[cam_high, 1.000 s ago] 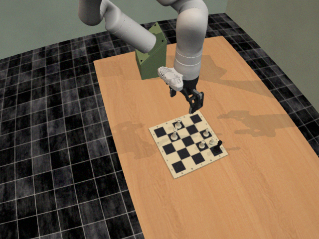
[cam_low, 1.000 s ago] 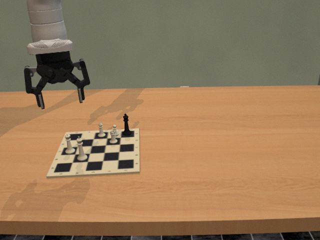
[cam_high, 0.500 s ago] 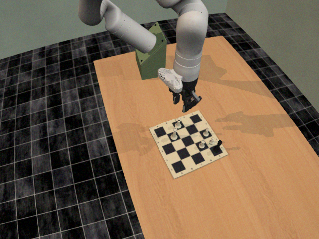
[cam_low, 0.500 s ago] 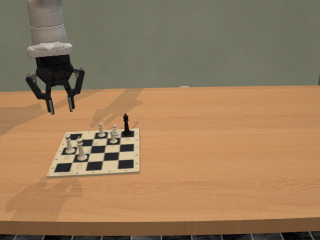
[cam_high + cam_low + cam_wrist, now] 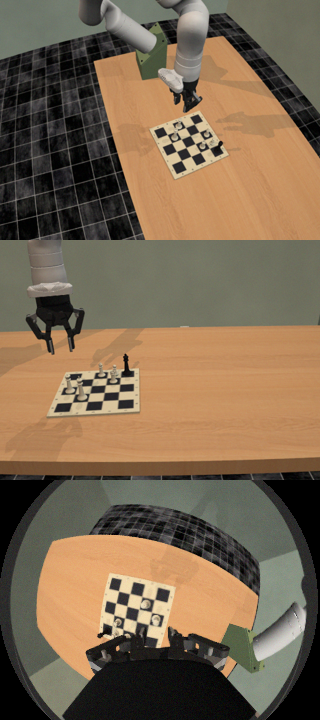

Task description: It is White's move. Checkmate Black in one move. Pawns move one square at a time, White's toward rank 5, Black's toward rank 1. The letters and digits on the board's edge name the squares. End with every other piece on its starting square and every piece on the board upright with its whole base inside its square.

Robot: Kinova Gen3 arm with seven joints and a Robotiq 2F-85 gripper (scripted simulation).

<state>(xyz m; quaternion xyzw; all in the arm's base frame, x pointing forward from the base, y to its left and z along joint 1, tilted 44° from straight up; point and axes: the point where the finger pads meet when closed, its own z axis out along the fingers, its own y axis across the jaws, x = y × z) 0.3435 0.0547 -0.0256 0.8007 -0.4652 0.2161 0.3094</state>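
Right now the white chess piece is 11 cm below my hand. From my hand the other things lie so: white pawn (9 cm ahead, 11 cm to the left, 12 cm below); chessboard (7 cm ahead, 2 cm to the left, 14 cm below); tall white piece (5 cm ahead, 3 cm to the right, 10 cm below).
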